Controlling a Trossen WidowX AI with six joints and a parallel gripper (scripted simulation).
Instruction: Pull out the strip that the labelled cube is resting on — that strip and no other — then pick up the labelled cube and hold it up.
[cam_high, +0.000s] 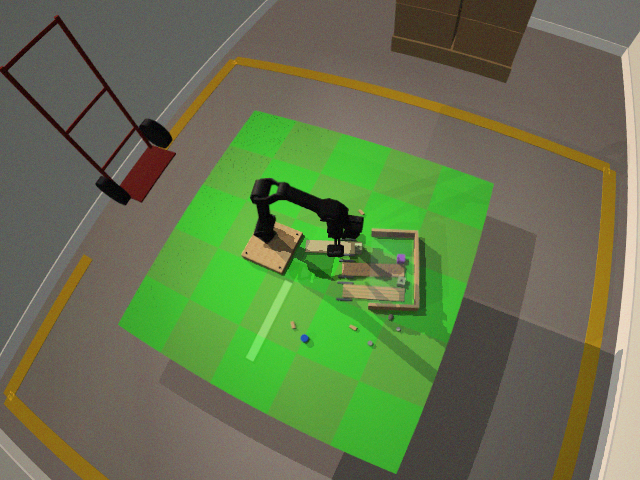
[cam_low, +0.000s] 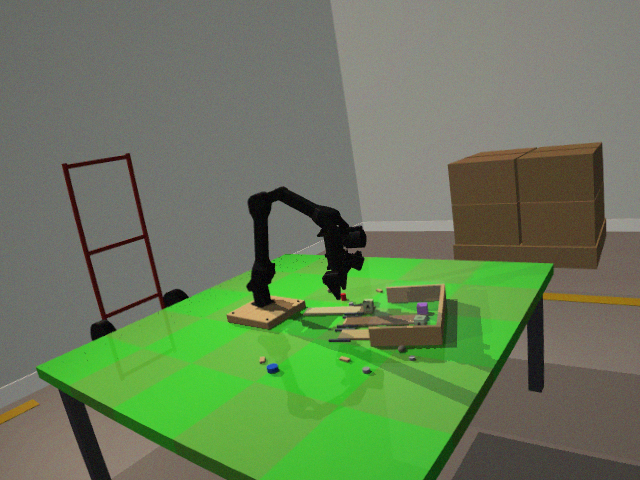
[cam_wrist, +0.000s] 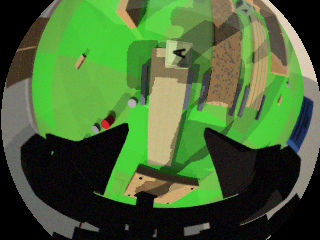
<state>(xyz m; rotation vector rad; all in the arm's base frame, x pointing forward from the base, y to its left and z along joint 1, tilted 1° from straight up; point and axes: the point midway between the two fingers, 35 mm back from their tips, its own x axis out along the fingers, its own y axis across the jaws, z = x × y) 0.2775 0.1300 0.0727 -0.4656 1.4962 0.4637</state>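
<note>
The pale wooden strip is 2 cm behind my gripper tip, 1 cm to the right of it and 6 cm below it. Also, from my gripper tip: blue disc (12 cm ahead, 38 cm to the right, 5 cm below); then red piece (8 cm behind, 8 cm to the left, 5 cm below).
</note>
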